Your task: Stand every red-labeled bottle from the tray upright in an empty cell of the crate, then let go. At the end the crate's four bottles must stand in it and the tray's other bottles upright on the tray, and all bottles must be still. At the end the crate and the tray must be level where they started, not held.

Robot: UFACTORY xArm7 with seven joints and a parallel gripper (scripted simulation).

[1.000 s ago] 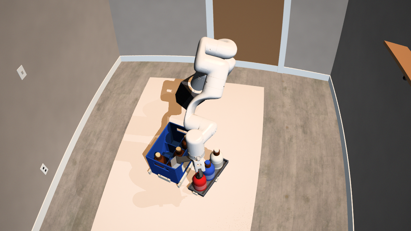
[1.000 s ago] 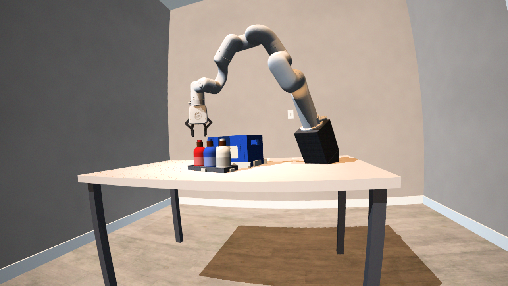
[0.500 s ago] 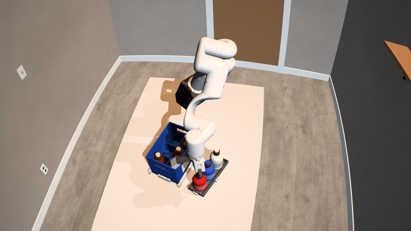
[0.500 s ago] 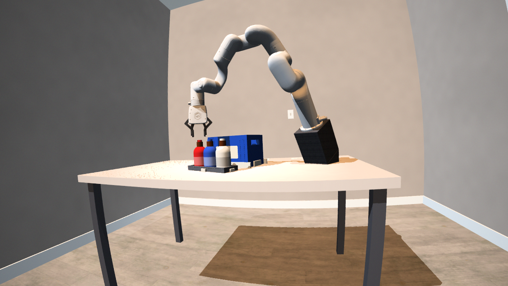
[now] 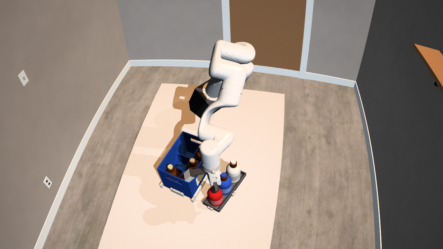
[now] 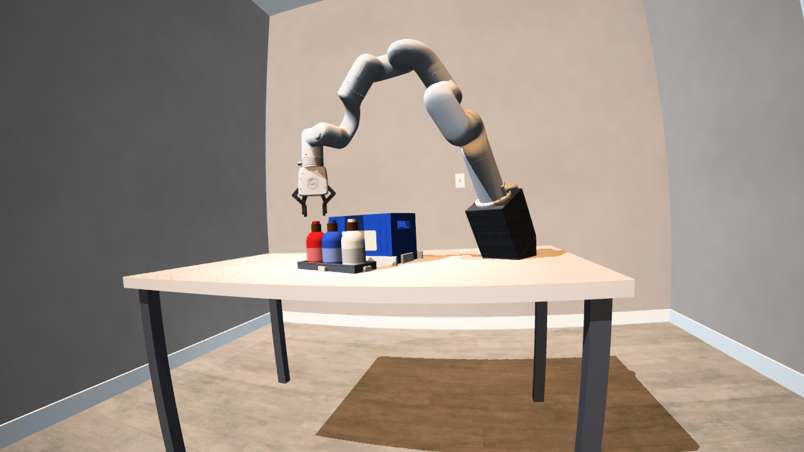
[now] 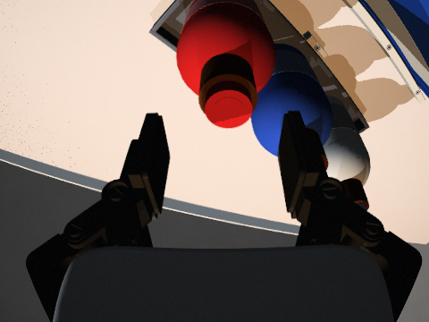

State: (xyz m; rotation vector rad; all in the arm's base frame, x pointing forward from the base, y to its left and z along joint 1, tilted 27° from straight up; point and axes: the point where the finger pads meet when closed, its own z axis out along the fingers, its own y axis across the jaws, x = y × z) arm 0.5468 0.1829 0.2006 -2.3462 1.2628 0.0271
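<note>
Now: the red-labeled bottle 11 cm below my hand. The rest, counted from my hand: white-labeled bottle (17 cm behind, 11 cm below, 3 cm to the left); then blue-labeled bottle (11 cm below, 8 cm behind, 1 cm to the left); then tray (18 cm below, 9 cm behind, 1 cm to the left).
</note>
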